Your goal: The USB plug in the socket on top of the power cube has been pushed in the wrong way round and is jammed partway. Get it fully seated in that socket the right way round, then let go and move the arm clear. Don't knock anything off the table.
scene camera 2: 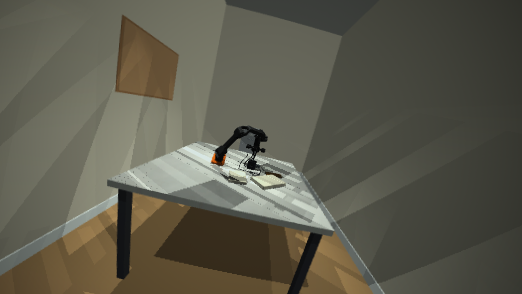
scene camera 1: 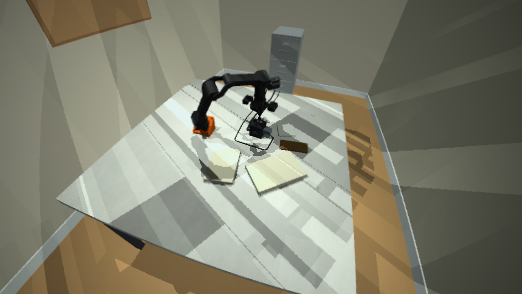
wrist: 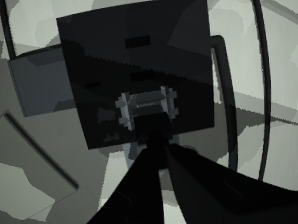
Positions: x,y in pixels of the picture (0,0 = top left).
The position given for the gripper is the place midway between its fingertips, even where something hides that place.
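Scene:
A grey USB plug (wrist: 153,127) is held in the gripper (wrist: 160,156).

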